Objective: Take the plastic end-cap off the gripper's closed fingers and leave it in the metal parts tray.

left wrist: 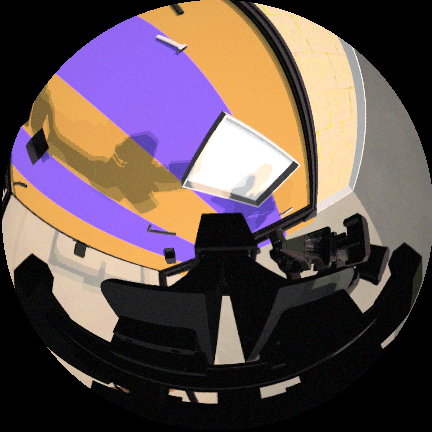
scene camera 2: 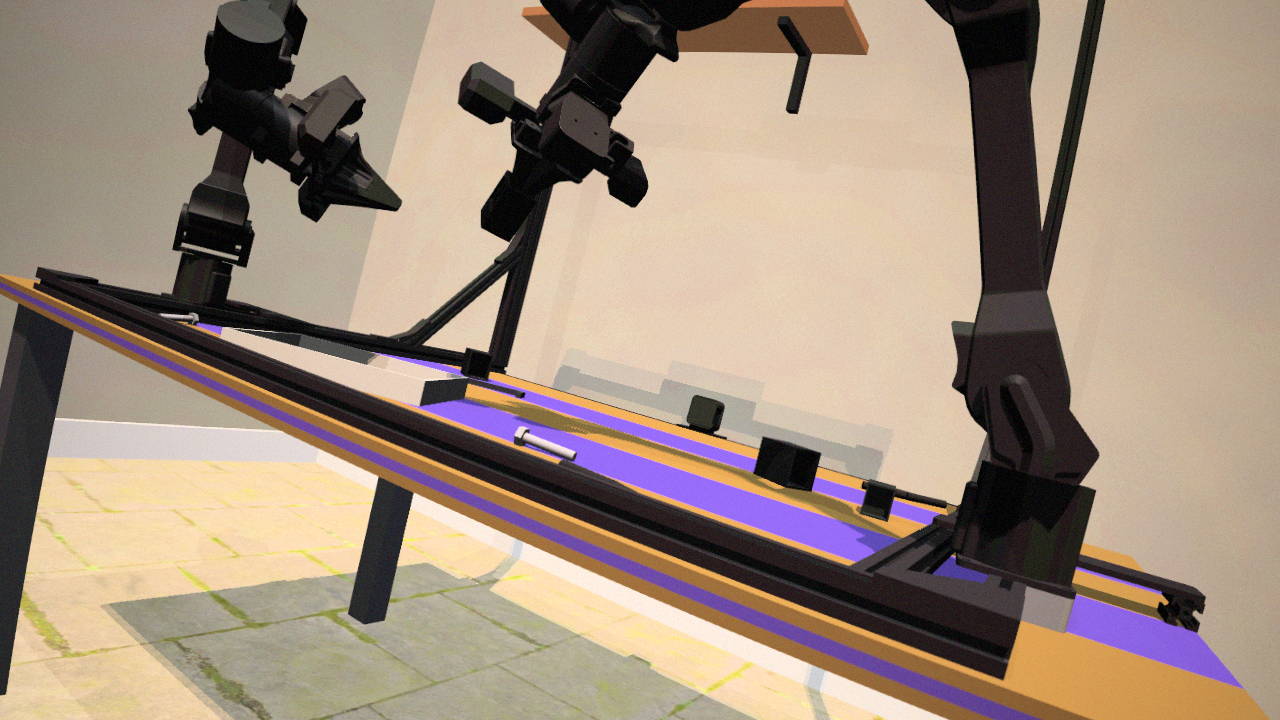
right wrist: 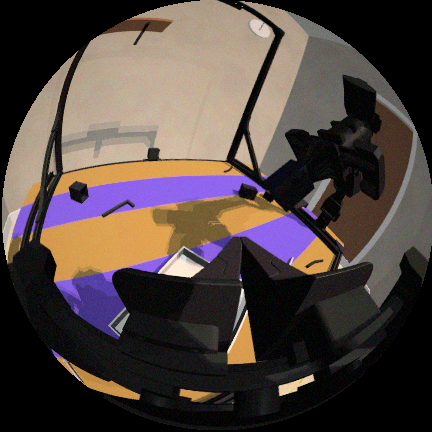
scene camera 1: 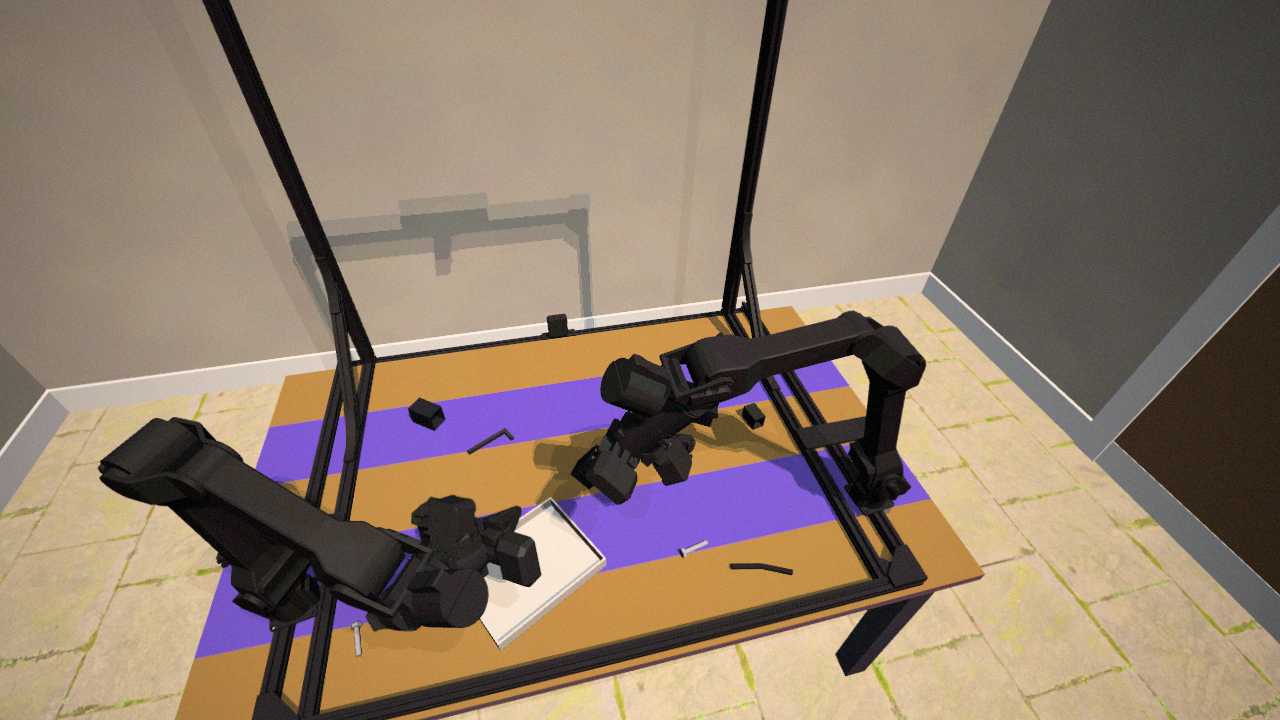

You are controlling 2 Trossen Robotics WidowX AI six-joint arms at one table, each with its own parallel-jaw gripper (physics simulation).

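Frame: origin at the left arm's base, x ahead, y left, z up, level; centimetres.
Where they show: left gripper, fingertip midpoint: (left wrist: 222, 248) (scene camera 2: 508, 206) (right wrist: 289, 185); right gripper, fingertip midpoint: (left wrist: 279, 244) (scene camera 2: 399, 206) (right wrist: 238, 242) (scene camera 1: 519, 508); left arm's base at its link origin: (scene camera 2: 1010, 572) (right wrist: 319, 224) (scene camera 1: 868, 496); right arm's base at its link origin: (left wrist: 274, 233) (scene camera 2: 196, 303) (scene camera 1: 294, 604).
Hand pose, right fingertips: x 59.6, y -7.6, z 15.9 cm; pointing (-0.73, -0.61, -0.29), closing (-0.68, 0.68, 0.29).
Each offset is from my right fingertips to the top centre of the thing.
My right gripper (scene camera 1: 526, 555) (right wrist: 238, 242) is shut, its fingers pressed to a point, held above the white metal tray (scene camera 1: 540, 570). No end-cap shows on its fingertips. My left gripper (scene camera 1: 607, 475) hangs above the table's middle. In the left wrist view a black block {dx -11.4, dy -2.0, dz +5.5 cm} (left wrist: 224, 231) sits at its fingertips, which looks like the end-cap held between the fingers. The tray also shows in the left wrist view (left wrist: 240, 160) and under the right fingers (right wrist: 184, 270).
A black frame (scene camera 1: 343, 329) surrounds the table. Small black blocks {dx +13.8, dy -38.2, dz -13.7 cm} (scene camera 1: 426, 415) {dx -49.3, dy -16.6, dz -14.8 cm} (scene camera 1: 753, 415), an Allen key {dx +2.8, dy -27.6, dz -17.1 cm} (scene camera 1: 489, 440), a bolt {dx -26.1, dy +5.6, dz -16.0 cm} (scene camera 1: 692, 549) and a black rod {dx -35.1, dy +12.8, dz -16.9 cm} (scene camera 1: 760, 569) lie on the striped top.
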